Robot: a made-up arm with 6 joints. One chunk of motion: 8 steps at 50 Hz.
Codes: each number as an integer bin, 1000 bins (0 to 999) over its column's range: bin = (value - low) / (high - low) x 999, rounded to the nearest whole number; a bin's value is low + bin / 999 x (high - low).
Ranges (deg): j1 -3..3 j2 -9..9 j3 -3..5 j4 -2..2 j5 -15..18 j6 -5..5
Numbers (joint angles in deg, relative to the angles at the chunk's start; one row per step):
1: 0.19 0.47 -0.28 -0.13 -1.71 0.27
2: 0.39 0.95 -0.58 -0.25 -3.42 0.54
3: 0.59 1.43 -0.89 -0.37 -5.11 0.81
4: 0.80 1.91 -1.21 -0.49 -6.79 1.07
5: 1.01 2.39 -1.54 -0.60 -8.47 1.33
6: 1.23 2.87 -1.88 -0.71 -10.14 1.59
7: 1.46 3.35 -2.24 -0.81 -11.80 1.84
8: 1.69 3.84 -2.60 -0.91 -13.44 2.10
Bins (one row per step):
1: 531 526 340 467 402 526
2: 564 552 302 437 351 553
3: 598 579 263 407 299 580
4: 633 606 224 377 249 606
5: 668 632 182 350 198 632
6: 704 659 140 322 147 658
7: 743 685 95 297 97 683
8: 781 713 50 272 47 709

